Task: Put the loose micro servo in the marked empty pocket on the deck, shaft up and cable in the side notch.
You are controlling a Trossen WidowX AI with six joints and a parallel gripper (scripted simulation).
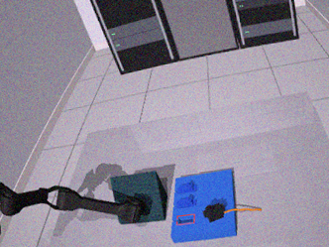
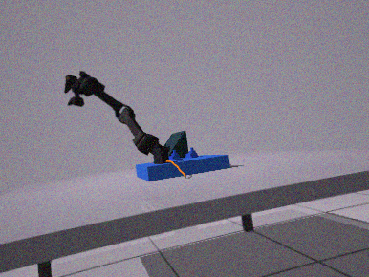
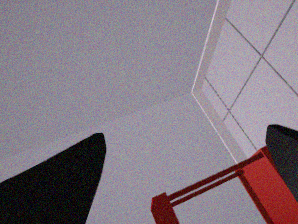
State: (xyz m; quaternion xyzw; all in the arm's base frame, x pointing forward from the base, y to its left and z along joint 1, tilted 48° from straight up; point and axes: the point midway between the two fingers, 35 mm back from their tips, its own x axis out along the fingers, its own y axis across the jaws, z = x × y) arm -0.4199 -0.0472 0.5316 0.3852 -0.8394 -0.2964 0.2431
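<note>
The blue deck is 70 cm ahead of my gripper tip, 48 cm to the left of it and 42 cm below it.
</note>
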